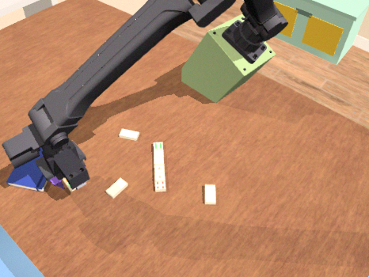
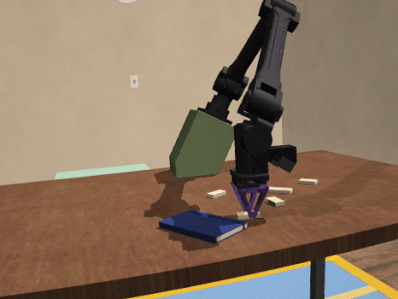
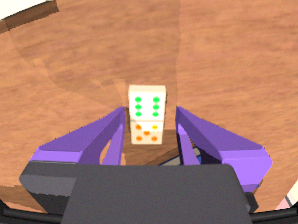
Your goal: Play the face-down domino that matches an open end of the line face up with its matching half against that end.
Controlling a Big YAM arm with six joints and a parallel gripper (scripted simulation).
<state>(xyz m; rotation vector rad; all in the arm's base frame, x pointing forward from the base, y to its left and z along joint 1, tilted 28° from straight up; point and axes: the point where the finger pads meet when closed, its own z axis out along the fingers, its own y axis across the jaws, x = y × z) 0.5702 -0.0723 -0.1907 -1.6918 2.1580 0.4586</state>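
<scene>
Right now the book is 10 mm ahead of my hand, 120 mm to the right of it and 10 mm below it.
</scene>
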